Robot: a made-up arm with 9 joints. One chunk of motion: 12 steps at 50 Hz.
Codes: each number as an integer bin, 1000 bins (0 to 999) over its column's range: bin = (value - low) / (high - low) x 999, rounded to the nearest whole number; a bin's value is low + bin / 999 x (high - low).
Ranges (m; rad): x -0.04..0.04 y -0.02..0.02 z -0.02..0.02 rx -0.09..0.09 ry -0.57..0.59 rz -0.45..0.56
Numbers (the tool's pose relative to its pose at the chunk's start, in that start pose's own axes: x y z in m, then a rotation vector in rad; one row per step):
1: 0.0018 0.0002 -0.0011 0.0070 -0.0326 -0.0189
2: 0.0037 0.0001 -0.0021 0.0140 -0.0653 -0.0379
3: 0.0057 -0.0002 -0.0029 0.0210 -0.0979 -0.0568
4: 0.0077 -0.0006 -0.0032 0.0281 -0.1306 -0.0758
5: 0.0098 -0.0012 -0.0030 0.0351 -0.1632 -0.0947
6: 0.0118 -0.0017 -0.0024 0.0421 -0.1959 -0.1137
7: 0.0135 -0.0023 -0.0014 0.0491 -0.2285 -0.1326
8: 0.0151 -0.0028 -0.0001 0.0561 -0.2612 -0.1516
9: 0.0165 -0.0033 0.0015 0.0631 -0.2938 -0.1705
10: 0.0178 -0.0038 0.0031 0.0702 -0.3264 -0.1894
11: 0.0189 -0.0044 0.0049 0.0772 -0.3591 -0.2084
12: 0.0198 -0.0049 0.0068 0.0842 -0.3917 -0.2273
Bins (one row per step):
1: 522 504 472 538 463 426
2: 546 502 447 577 435 408
3: 571 495 427 616 407 389
4: 596 485 420 655 378 370
5: 622 470 425 694 350 351
6: 647 457 440 733 322 333
7: 668 442 465 772 294 314
8: 688 430 497 811 266 295
9: 706 417 537 850 238 276
10: 722 405 577 889 210 258
11: 736 390 622 928 182 239
12: 747 377 669 967 154 220

